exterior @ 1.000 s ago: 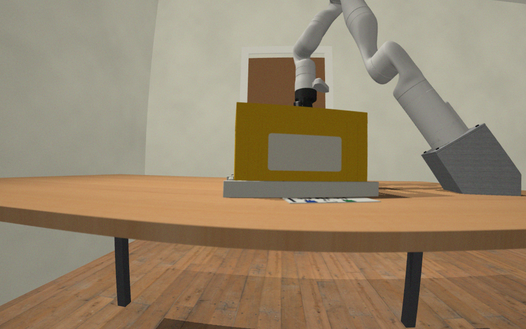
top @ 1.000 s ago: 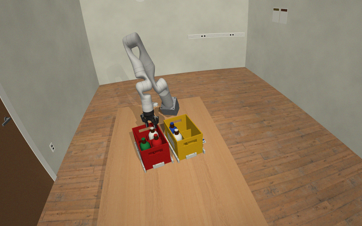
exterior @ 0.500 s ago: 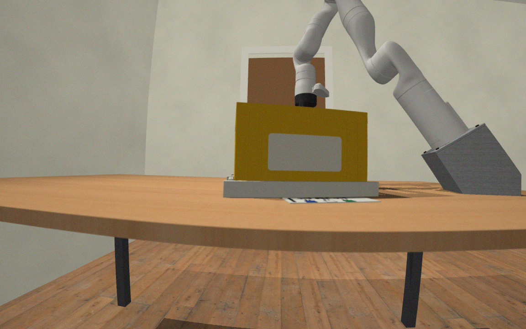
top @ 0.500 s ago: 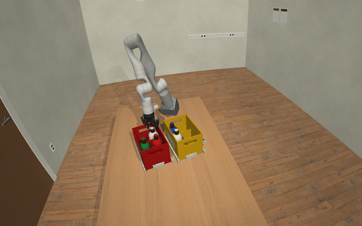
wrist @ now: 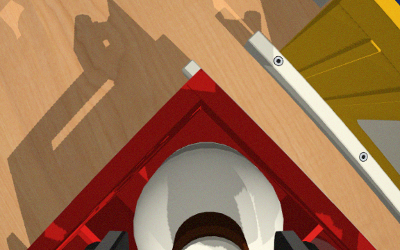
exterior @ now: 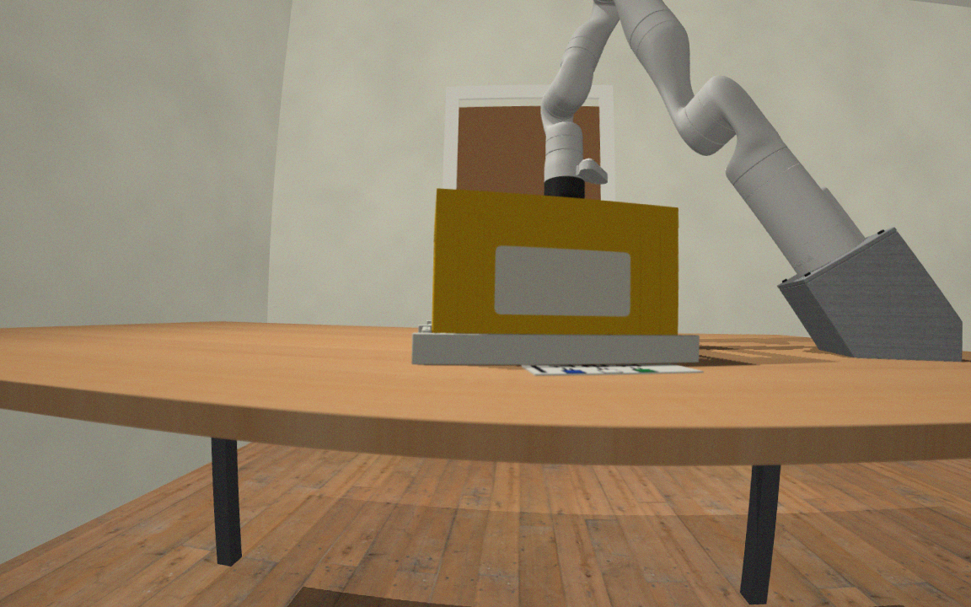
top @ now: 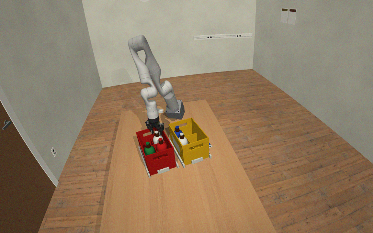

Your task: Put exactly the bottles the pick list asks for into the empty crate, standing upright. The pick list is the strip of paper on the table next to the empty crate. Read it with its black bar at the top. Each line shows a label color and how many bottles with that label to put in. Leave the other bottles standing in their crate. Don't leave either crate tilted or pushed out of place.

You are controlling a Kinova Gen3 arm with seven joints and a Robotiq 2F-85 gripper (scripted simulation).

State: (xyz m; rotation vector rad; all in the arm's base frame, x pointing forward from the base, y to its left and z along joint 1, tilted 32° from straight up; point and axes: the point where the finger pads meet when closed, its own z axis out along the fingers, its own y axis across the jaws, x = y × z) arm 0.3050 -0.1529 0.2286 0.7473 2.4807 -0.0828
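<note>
Right now my hand is 90 mm short of the red bottle, 20 mm to the right of it and 70 mm above it. Also, from my hand: red crate 90 mm ahead, 30 mm to the right, 70 mm below; then green bottle 100 mm ahead, 70 mm to the right, 70 mm below; then blue bottle 150 mm to the left, 70 mm below.
</note>
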